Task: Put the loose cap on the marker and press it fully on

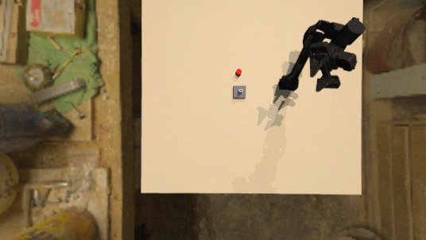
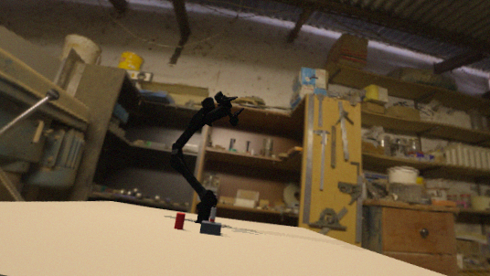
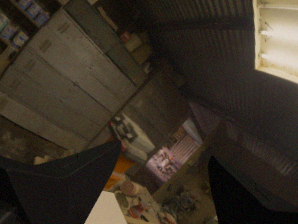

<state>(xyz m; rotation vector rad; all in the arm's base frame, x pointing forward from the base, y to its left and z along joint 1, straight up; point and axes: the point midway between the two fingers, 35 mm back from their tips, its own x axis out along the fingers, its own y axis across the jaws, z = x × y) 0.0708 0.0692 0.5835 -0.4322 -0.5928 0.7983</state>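
My gripper tip is 19 cm short of the red cap, 16 cm to the left of it and 57 cm above it. The rest, counted from my gripper tip: grey holder block 18 cm ahead, 5 cm to the right, 58 cm below.
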